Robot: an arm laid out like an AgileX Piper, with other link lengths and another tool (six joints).
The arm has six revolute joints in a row. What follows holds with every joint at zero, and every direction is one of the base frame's.
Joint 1 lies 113.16 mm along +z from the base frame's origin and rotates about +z.
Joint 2 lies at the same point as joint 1 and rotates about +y.
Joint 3 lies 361.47 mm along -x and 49.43 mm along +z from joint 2 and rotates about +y.
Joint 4 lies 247.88 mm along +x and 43.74 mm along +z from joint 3 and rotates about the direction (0.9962, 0, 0.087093).
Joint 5 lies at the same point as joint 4 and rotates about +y.
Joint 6 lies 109.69 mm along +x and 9.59 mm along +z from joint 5 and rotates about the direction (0.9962, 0, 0.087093).
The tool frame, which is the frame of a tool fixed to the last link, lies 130.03 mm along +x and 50 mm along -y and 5.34 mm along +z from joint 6; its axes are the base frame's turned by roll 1.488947, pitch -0.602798 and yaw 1.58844 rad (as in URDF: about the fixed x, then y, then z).
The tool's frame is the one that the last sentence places.
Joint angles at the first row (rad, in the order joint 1, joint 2, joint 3, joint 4, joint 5, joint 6):
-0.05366 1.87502 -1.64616 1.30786 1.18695 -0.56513
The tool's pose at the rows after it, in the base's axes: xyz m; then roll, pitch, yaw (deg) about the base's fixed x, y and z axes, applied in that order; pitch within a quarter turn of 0, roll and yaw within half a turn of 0:
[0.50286 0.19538 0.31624 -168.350 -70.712 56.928]
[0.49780 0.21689 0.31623 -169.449 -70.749 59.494]
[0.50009 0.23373 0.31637 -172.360 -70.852 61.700]
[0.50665 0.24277 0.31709 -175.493 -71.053 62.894]
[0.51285 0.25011 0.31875 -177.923 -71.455 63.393]
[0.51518 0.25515 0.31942 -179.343 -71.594 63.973]
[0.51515 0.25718 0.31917 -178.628 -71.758 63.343]
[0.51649 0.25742 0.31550 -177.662 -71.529 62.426]
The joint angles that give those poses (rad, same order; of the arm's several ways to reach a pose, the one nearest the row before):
0.00111 1.87502 -1.64821 1.30850 1.18166 -0.56513
0.04863 1.87502 -1.64820 1.30850 1.15987 -0.56513
0.09418 1.87500 -1.64818 1.30852 1.10233 -0.56514
0.12555 1.87503 -1.64822 1.31017 1.03753 -0.56514
0.15209 1.87500 -1.64819 1.31624 0.97786 -0.56514
0.16875 1.87500 -1.64820 1.31785 0.94675 -0.56511
0.17212 1.87696 -1.64819 1.32279 0.94484 -0.56513
0.17214 1.88362 -1.64821 1.32278 0.94482 -0.56512

